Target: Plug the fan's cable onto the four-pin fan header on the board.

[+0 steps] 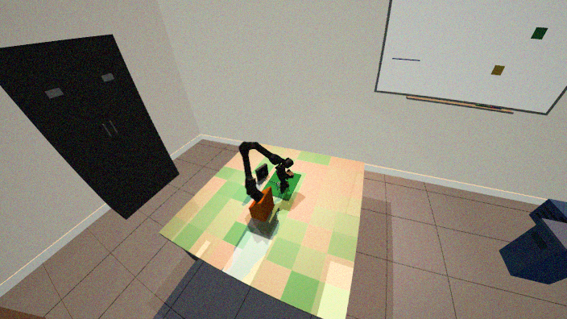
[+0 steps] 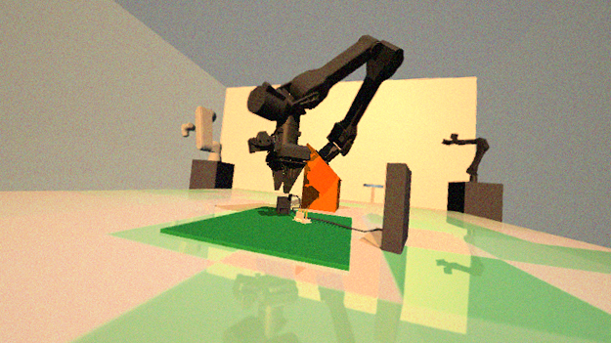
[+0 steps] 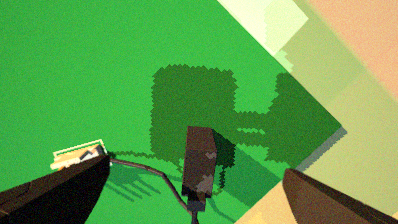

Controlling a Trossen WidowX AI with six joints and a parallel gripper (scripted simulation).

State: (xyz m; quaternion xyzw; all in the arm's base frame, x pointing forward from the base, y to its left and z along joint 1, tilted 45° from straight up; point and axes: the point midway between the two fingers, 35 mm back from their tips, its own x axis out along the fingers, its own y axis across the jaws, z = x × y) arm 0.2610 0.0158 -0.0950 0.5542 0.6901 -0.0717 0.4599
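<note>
Right now my gripper tip is 30 mm above the fan plug, 10 mm to the right of it and 10 mm past it. Also, from my gripper tip: dark fan 220 mm to the left, 90 mm ahead; then four-pin fan header 70 mm to the left, 50 mm below, 50 mm ahead; then board 80 mm ahead, 70 mm below, 40 mm to the left.
</note>
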